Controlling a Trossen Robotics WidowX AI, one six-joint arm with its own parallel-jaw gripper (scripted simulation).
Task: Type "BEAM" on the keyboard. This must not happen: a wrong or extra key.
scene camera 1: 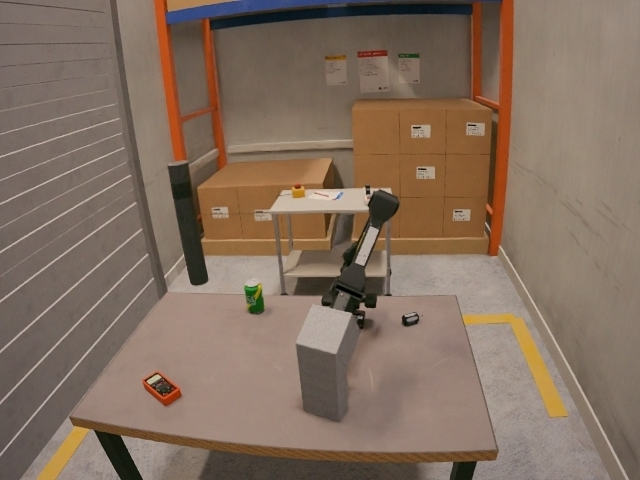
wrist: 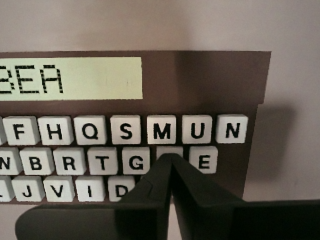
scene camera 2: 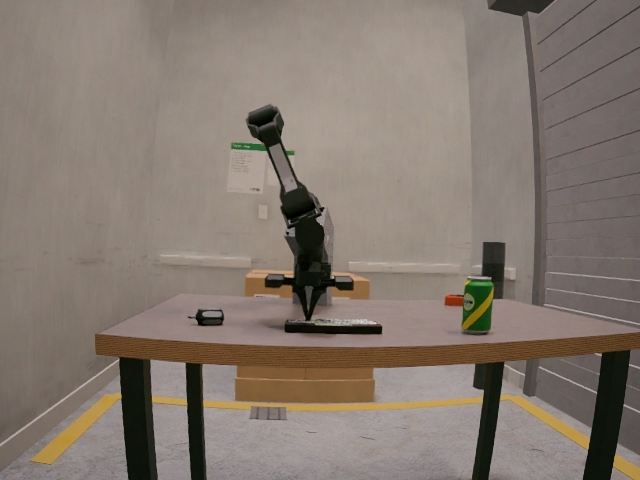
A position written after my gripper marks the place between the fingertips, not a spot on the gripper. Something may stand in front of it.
Note:
I see my gripper (scene camera 2: 308, 321) and an orange multimeter (scene camera 1: 164, 390).
My gripper also shows in the wrist view (wrist: 169, 160). The wrist view misses the orange multimeter: it is out of frame.

